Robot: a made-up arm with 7 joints.
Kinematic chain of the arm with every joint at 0, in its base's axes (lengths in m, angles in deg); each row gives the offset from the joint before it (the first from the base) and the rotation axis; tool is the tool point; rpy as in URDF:
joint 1: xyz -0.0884 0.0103 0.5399 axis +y
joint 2: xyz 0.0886 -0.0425 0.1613 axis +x
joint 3: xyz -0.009 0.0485 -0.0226 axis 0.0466 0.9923 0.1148
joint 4: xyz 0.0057 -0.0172 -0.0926 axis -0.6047 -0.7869 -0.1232
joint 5: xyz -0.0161 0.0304 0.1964 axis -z
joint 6: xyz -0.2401 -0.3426 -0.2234 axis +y
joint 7: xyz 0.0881 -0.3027 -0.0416 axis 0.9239 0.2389 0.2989
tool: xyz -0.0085 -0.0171 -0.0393 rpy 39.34 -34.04 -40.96
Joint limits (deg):
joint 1: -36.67..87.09
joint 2: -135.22..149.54
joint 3: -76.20..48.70
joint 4: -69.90..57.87
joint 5: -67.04..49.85
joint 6: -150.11..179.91
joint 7: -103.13..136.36
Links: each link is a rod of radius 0.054 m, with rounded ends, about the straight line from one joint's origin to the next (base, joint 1, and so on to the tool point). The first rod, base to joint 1, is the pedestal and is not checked.
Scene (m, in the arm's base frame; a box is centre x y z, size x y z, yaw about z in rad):
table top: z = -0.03
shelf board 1: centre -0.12 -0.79 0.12 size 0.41 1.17 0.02 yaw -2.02
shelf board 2: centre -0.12 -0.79 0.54 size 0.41 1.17 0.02 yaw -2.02
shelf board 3: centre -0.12 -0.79 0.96 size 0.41 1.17 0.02 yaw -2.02
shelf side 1: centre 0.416 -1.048 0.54 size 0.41 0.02 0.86 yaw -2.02
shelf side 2: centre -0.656 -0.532 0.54 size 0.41 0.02 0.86 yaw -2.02
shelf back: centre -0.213 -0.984 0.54 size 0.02 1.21 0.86 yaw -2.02
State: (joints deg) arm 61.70 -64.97 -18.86 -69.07 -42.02 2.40 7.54
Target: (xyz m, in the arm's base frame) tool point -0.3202 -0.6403 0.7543
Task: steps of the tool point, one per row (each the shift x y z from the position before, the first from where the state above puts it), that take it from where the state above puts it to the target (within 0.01 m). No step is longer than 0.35 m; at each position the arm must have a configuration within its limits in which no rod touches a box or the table.
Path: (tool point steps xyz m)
1: 0.2879 0.0619 0.0714
2: 0.2280 0.1646 0.1096
3: 0.1313 0.2393 0.1141
4: 0.0202 0.2712 0.0857
5: -0.0809 0.2558 0.0349
6: 0.0487 -0.2831 0.0876
7: -0.0711 -0.2928 0.0348
8: -0.1781 -0.2408 -0.0147
9: -0.2464 -0.1427 -0.0425
10: -0.2616 -0.0292 -0.0387
11: -0.1572 0.0228 -0.0439
12: -0.1551 0.0824 0.0266

